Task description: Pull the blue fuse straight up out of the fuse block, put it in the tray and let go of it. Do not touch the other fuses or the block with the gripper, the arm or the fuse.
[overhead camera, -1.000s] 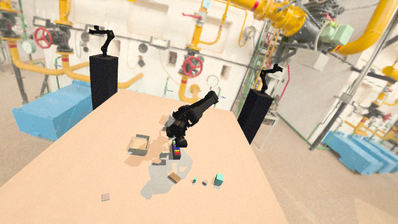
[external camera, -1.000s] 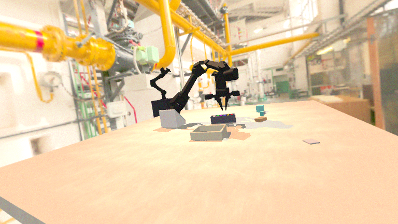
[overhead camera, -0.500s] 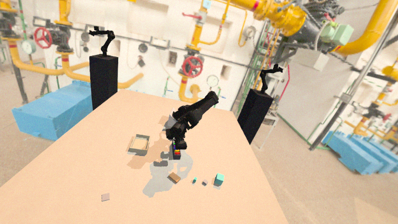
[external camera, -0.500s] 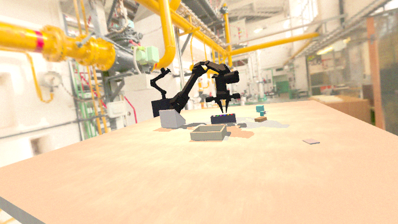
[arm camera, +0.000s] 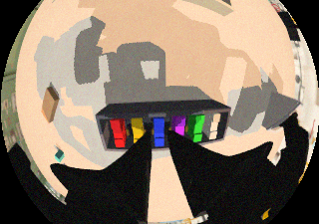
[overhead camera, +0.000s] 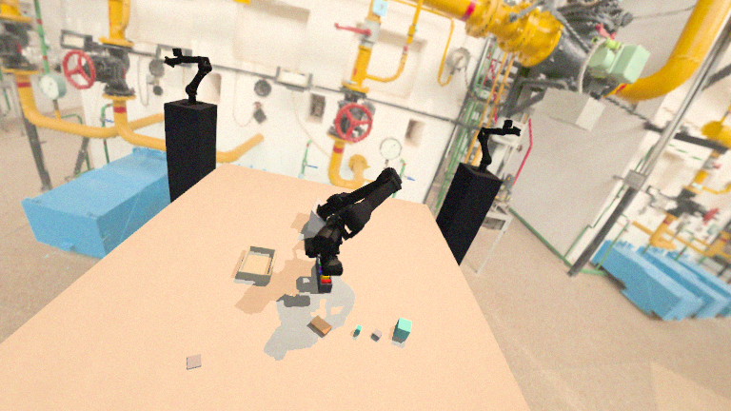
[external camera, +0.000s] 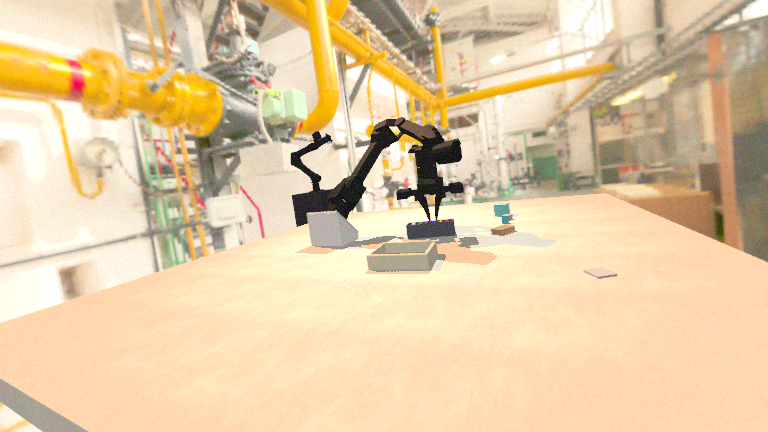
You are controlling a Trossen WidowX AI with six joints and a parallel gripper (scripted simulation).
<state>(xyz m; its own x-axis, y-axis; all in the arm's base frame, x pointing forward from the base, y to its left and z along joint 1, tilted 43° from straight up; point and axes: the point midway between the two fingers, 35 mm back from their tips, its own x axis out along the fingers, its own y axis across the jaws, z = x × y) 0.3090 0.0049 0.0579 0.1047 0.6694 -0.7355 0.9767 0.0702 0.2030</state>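
Now: the grey tray 220 mm to the right of my gripper tip, 40 mm below it and 10 mm behind it.
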